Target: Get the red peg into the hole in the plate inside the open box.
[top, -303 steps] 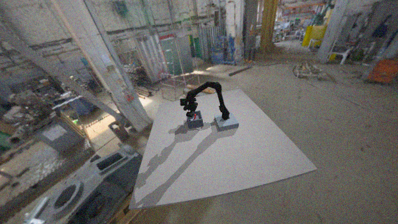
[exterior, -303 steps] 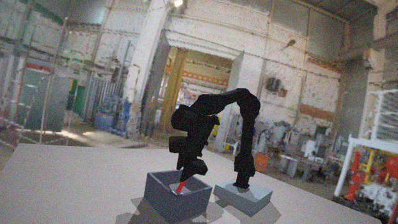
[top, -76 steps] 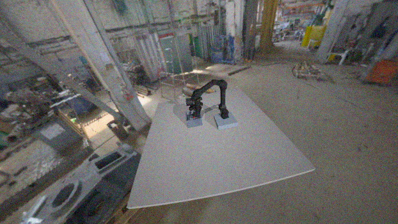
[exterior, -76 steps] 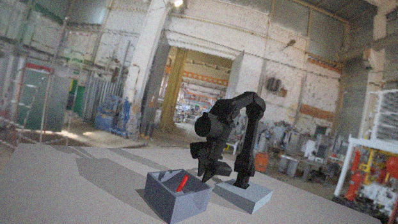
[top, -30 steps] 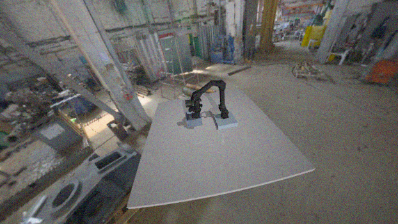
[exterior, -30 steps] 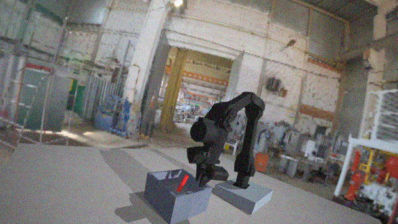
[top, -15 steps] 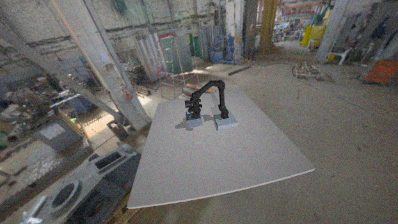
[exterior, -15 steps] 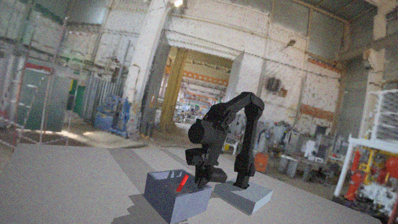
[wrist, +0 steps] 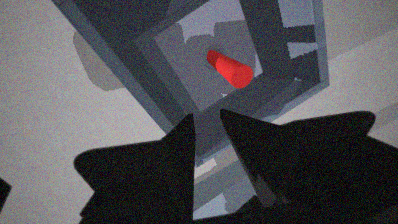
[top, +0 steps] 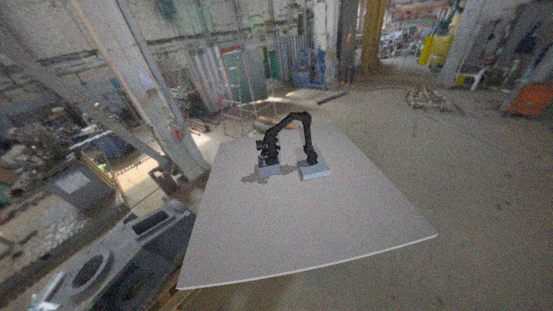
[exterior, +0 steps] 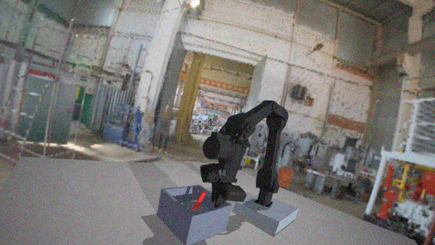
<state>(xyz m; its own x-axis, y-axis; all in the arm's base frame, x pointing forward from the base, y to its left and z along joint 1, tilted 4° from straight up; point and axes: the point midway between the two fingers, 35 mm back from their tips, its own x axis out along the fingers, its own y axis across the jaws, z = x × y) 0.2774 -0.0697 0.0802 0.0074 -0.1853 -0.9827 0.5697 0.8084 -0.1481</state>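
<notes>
The red peg lies 40 mm to the right of my gripper tip, 30 mm ahead of it and 10 mm below it. From my gripper tip the other things lie so: plate: 50 mm to the right, 40 mm below, 30 mm ahead; grey box: 60 mm below, 50 mm to the right, 30 mm ahead.
</notes>
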